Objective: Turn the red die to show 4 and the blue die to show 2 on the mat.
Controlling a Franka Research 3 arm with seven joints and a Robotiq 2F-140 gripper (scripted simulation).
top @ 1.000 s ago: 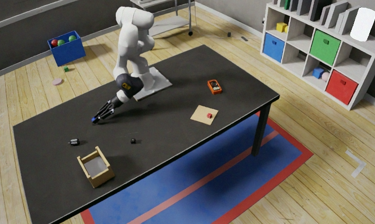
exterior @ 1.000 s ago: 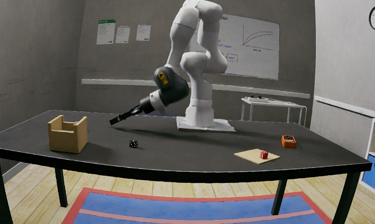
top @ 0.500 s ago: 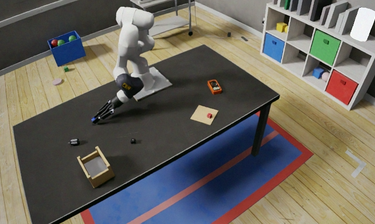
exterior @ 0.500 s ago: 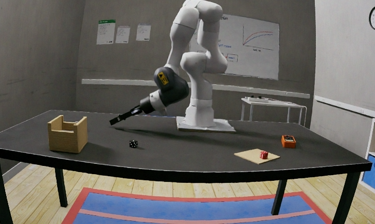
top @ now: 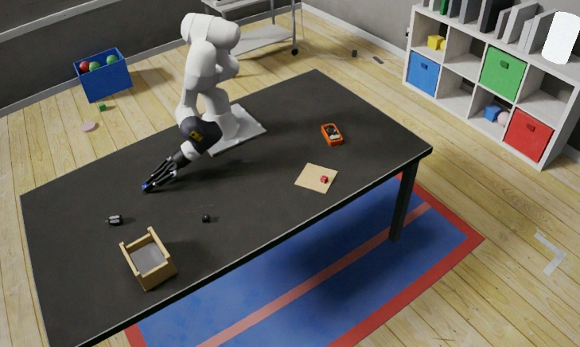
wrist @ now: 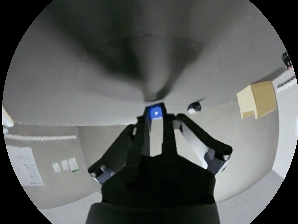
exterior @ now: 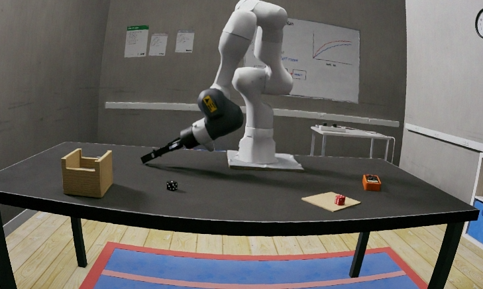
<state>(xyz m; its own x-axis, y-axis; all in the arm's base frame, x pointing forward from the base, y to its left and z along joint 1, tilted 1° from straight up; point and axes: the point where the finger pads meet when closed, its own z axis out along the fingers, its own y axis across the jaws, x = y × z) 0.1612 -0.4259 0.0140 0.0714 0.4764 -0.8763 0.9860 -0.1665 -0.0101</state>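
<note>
The blue die is 2 cm to the right of my hand and 1 cm below it. Round my hand: dark object 9 cm ahead, 20 cm to the right, 2 cm below; then black die 30 cm ahead, 14 cm to the left, 2 cm below; then wooden box 39 cm ahead, 13 cm to the right, 2 cm above.
</note>
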